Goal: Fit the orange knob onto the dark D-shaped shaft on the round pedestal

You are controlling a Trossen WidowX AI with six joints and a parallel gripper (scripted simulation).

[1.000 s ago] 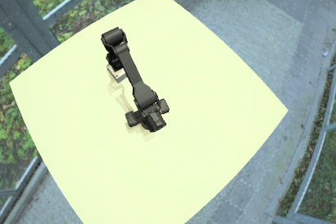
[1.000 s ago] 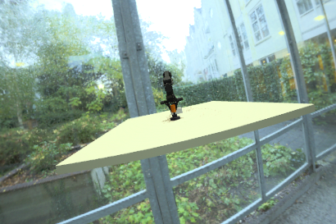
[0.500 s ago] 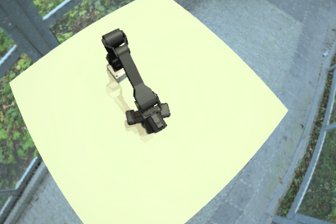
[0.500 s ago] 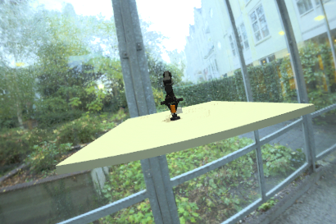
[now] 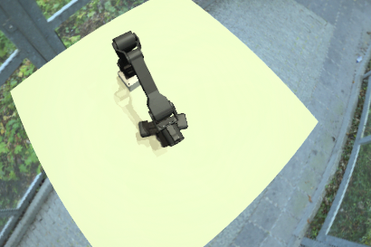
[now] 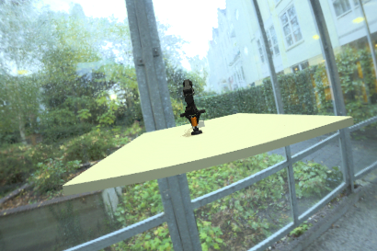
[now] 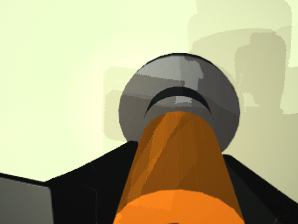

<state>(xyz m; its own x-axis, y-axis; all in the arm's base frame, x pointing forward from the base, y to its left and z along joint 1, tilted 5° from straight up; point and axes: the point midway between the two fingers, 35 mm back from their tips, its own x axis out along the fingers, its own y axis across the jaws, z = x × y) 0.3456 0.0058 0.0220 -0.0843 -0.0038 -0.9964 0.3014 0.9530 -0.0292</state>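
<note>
Right now the orange knob is 20 mm above my gripper tip. Also, from my gripper tip: pedestal (40 mm below).
</note>
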